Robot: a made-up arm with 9 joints.
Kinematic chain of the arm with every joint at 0, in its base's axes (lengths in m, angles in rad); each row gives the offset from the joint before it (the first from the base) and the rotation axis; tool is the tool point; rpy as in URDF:
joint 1: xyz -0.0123 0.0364 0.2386 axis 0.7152 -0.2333 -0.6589
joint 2: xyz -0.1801 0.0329 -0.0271 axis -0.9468 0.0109 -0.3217
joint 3: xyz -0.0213 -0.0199 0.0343 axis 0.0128 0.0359 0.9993
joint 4: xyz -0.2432 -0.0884 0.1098 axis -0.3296 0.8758 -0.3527
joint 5: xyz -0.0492 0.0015 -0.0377 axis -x
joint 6: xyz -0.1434 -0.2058 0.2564 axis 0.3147 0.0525 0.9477
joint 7: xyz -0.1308 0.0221 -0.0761 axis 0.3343 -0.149 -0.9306
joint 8: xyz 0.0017 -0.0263 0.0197 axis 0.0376 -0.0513 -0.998
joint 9: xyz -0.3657 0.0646 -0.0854 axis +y
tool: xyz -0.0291 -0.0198 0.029 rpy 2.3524 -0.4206 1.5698
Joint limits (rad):
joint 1: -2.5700..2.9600
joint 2: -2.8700..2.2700
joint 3: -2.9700..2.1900
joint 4: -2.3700..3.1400
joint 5: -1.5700..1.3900
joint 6: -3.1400..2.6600
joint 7: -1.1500..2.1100
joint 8: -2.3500..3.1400
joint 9: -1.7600..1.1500
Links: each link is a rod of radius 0.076 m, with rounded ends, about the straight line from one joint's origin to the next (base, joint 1, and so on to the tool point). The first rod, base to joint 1, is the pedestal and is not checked.
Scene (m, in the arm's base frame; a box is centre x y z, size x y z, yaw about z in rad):
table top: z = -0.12
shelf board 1: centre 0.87 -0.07 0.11 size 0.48 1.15 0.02 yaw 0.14
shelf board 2: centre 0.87 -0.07 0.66 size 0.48 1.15 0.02 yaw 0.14
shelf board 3: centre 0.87 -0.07 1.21 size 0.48 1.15 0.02 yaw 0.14
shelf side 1: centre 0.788 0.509 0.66 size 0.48 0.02 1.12 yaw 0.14
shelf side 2: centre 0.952 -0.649 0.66 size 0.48 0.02 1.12 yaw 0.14
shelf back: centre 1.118 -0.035 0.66 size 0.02 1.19 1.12 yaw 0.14
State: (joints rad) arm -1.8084 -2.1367 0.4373 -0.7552 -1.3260 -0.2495 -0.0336 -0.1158 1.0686
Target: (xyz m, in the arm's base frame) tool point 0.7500 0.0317 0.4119
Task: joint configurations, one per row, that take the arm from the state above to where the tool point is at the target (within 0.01 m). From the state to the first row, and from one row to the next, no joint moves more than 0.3 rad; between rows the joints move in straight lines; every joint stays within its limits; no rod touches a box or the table.
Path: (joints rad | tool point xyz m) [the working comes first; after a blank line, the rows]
Joints at the target: -2.5700 -1.1717 1.0945 -0.1228 -1.3683 -0.5529 0.3139 0.2355 1.0156
Straight joint move there: clear.

1: -1.9988 -1.8954 0.6016 -0.5971 -1.3366 -0.3254 0.0533 -0.0280 1.0553 | -0.0522 -0.9178 0.3376
2: -2.1892 -1.6542 0.7659 -0.4390 -1.3471 -0.4012 0.1402 0.0599 1.0421 | 0.3928 -0.7733 0.4245
3: -2.3796 -1.4129 0.9302 -0.2809 -1.3577 -0.4771 0.2270 0.1477 1.0288 | 0.6920 -0.4099 0.4608
4: -2.5700 -1.1717 1.0945 -0.1228 -1.3683 -0.5529 0.3139 0.2355 1.0156 | 0.7500 0.0317 0.4119

